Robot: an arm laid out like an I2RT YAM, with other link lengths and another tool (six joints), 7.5 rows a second.
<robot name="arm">
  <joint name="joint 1" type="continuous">
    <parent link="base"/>
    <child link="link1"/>
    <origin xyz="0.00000 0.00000 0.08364" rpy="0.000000 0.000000 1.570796"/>
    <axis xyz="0 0 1"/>
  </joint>
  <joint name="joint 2" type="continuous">
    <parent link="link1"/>
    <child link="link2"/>
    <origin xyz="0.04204 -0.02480 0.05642" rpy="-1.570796 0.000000 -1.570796"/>
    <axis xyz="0 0 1"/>
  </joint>
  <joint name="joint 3" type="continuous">
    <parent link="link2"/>
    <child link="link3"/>
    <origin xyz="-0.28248 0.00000 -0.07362" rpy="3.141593 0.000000 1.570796"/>
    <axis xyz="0 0 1"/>
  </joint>
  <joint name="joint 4" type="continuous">
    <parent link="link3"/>
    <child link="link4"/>
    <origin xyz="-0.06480 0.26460 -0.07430" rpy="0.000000 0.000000 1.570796"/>
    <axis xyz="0 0 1"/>
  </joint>
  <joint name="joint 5" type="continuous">
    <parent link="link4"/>
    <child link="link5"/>
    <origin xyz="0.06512 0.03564 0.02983" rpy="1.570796 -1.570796 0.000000"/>
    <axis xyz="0 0 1"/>
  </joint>
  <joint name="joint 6" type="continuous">
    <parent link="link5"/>
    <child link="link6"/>
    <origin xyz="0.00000 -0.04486 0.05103" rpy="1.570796 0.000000 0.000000"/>
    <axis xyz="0 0 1"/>
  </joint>
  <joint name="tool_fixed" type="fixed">
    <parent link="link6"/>
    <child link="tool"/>
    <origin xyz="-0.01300 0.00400 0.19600" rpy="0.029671 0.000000 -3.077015"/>
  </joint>
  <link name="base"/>
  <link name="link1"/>
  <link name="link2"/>
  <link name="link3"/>
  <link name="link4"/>
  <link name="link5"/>
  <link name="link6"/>
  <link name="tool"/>
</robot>
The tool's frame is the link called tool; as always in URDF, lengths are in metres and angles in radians. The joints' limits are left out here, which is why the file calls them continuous.
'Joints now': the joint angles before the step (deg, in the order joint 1, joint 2, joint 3, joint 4, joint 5, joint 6). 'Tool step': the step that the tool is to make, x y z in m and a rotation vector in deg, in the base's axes. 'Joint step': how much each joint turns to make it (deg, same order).
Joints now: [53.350 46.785 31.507 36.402 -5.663 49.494]
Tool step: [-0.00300 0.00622 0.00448 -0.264 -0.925 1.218]
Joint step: [-0.001 1.277 1.104 0.469 -1.462 -0.399]
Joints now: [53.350 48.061 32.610 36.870 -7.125 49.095]
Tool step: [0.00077 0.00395 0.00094 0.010 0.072 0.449]
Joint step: [0.043 1.080 0.557 0.515 -0.355 0.209]
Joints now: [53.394 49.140 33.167 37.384 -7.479 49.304]
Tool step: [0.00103 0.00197 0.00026 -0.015 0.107 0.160]
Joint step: [-0.043 0.595 0.311 0.228 -0.161 0.147]
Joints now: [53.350 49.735 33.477 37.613 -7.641 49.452]
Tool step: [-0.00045 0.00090 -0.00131 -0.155 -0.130 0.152]
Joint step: [0.000 0.145 -0.143 0.224 -0.213 -0.129]
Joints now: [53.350 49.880 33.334 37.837 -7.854 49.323]
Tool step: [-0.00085 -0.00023 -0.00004 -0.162 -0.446 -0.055]
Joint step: [0.005 -0.135 -0.106 0.045 -0.109 -0.450]
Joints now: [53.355 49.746 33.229 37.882 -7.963 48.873]
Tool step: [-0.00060 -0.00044 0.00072 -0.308 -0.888 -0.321]
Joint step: [-0.006 -0.135 -0.008 0.022 -0.034 -0.959]
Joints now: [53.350 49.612 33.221 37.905 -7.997 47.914]
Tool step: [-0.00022 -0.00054 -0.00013 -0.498 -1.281 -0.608]
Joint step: [0.001 -0.108 -0.175 0.229 0.078 -1.470]
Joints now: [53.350 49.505 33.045 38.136 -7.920 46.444]
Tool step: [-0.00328 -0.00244 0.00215 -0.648 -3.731 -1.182]
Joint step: [0.002 -0.457 -0.782 1.529 -0.186 -3.612]
